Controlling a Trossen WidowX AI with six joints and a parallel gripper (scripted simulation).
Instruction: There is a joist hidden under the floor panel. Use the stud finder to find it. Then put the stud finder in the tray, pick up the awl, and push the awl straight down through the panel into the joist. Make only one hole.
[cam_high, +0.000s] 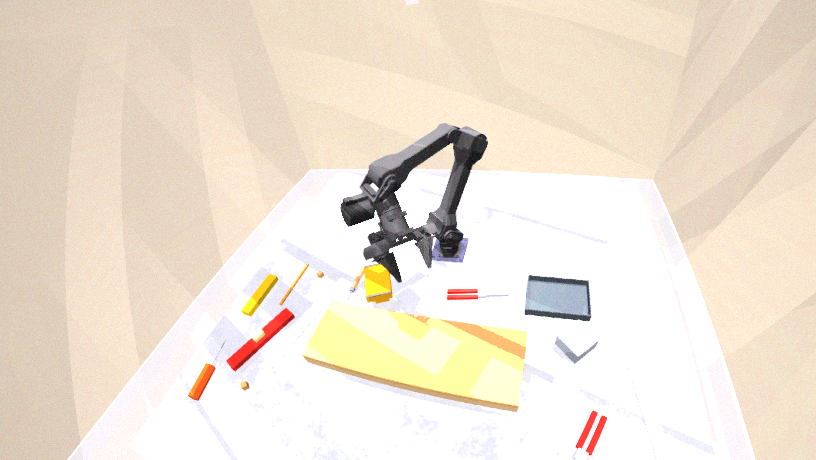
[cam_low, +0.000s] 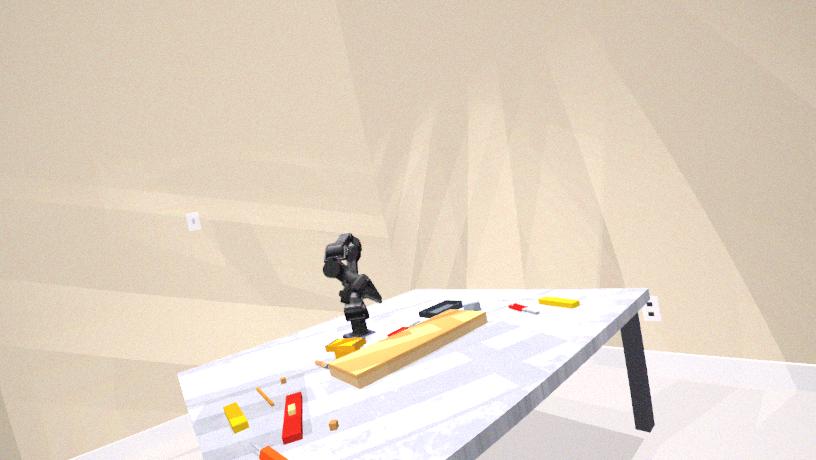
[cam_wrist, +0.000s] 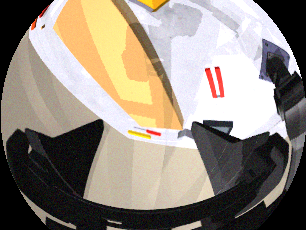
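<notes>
Now: the stud finder 5 cm behind my gripper tip, 13 cm to the right of it and 14 cm below it. Also, from my gripper tip: square light 4 cm behind, 13 cm to the right, 16 cm below; dark tray 5 cm behind, 35 cm to the left, 14 cm below; awl 7 cm behind, 23 cm to the right, 15 cm below.
</notes>
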